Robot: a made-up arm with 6 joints. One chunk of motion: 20 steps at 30 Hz.
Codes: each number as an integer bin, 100 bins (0 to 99) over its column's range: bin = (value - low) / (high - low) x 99, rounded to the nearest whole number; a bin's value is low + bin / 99 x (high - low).
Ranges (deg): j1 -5..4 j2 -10..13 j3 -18..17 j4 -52..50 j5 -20..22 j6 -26..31
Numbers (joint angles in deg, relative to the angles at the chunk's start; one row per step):
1: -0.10 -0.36 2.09 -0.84 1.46 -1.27
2: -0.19 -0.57 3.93 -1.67 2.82 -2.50
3: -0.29 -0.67 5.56 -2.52 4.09 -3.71
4: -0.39 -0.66 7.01 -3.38 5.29 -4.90
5: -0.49 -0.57 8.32 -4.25 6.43 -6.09
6: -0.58 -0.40 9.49 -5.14 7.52 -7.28
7: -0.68 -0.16 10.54 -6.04 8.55 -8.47
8: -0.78 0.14 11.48 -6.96 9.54 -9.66
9: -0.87 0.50 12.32 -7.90 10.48 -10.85
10: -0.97 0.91 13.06 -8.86 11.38 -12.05
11: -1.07 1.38 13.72 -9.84 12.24 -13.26
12: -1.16 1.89 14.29 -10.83 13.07 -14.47
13: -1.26 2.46 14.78 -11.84 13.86 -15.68
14: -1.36 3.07 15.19 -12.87 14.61 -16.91
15: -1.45 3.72 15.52 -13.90 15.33 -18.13
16: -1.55 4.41 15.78 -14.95 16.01 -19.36
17: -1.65 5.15 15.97 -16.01 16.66 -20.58
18: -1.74 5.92 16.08 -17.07 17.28 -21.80
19: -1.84 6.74 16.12 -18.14 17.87 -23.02
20: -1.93 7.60 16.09 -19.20 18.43 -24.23
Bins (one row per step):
1: 54 41 57 50 51 43
2: 53 41 62 49 54 41
3: 52 40 67 48 57 39
4: 51 40 71 47 60 37
5: 50 41 74 46 62 35
6: 49 41 78 45 65 33
7: 48 42 81 45 67 30
8: 46 44 83 44 70 28
9: 45 45 86 43 72 26
10: 44 47 88 42 74 24
11: 43 49 90 41 76 22
12: 42 51 91 40 78 20
13: 41 54 93 39 80 18
14: 40 56 94 38 82 16
15: 39 59 95 37 83 14
16: 38 62 96 36 85 12
17: 37 65 96 35 86 9
18: 36 69 96 34 88 7
19: 35 72 97 33 89 5
20: 34 76 96 32 91 3

